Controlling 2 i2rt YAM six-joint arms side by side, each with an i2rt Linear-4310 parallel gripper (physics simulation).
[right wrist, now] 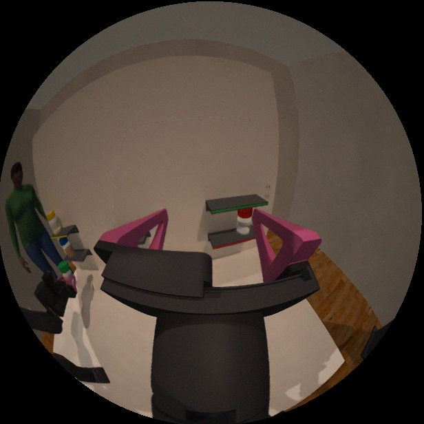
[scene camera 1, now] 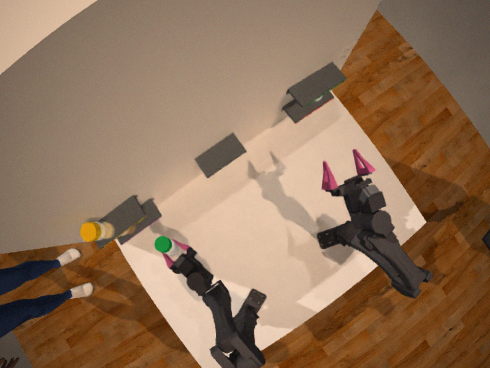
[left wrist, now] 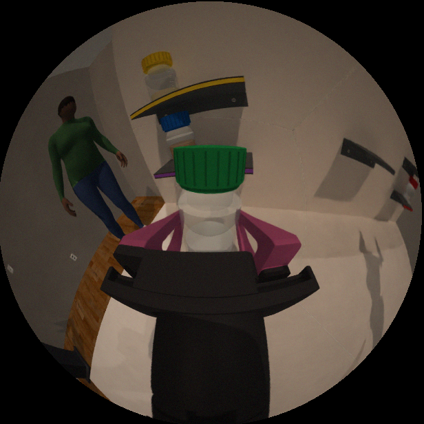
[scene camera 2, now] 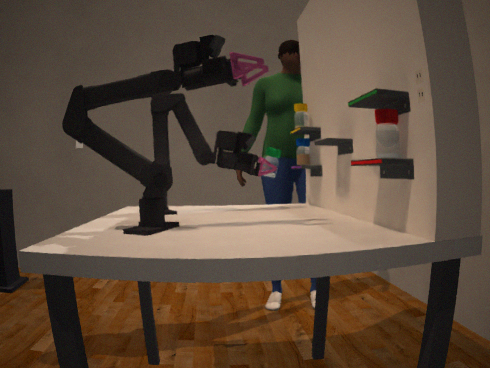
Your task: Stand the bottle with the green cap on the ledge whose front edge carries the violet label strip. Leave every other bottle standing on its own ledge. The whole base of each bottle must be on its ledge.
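Places are measured from the left arm's base along level axes (x right, y back, z down), in centimetres.
Where they show: left gripper, between the fingertips: point(scene camera 2: 272, 167); right gripper, between the fingertips: point(scene camera 1: 339, 155) point(scene camera 2: 266, 65); left arm's base, origin of its link: point(scene camera 1: 248, 311); right arm's base, origin of its link: point(scene camera 1: 340, 233) point(scene camera 2: 152, 229).
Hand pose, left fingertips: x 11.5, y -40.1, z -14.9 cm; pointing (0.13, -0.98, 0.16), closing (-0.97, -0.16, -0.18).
Each offset is from my left fingertips to the top centre of the thing. "spot": to the spot under its first point.
The green-capped bottle {dx +0.2, dy +0.9, dz -7.6 cm} point(scene camera 1: 163, 244) point(scene camera 2: 272, 153) point(left wrist: 210, 170) point(right wrist: 64, 267) leans slightly in my left gripper point(scene camera 1: 170, 247) point(scene camera 2: 267, 166) point(left wrist: 209, 213), which is shut on its body. It hangs above the table, in front of and apart from the violet-strip ledge point(scene camera 1: 154, 212) point(scene camera 2: 316, 171) point(left wrist: 249, 162) point(right wrist: 82, 255). A blue-capped bottle {dx -2.0, dy -15.8, dz -11.3 cm} point(scene camera 2: 303, 150) point(left wrist: 176, 121) point(right wrist: 65, 243) stands toward that ledge's left end in the left wrist view, where the green cap hides part of the ledge. My right gripper point(scene camera 1: 340, 156) point(scene camera 2: 265, 68) point(right wrist: 209, 213) is open and empty, high above the table.
The yellow-strip ledge {dx +0.9, dy -14.7, dz -14.8 cm} point(scene camera 1: 122, 215) point(scene camera 2: 311, 132) point(left wrist: 215, 95) overhangs the violet-strip ledge and bears a yellow-capped bottle {dx -2.5, dy -15.8, dz -25.3 cm} point(scene camera 1: 90, 231) point(scene camera 2: 300, 116) point(left wrist: 159, 70). A red-capped bottle {dx +76.6, dy +20.9, dz -11.3 cm} point(scene camera 2: 387, 140) point(right wrist: 244, 220) stands between the red-strip ledge {spot: dx +75.8, dy +16.8, dz +1.2 cm} point(scene camera 2: 397, 168) and the green-strip ledge {dx +73.1, dy +19.9, dz -14.8 cm} point(scene camera 2: 385, 97). Another ledge {dx +37.0, dy +2.6, dz -7.8 cm} point(scene camera 1: 220, 155) point(scene camera 2: 335, 143) is mid-wall.
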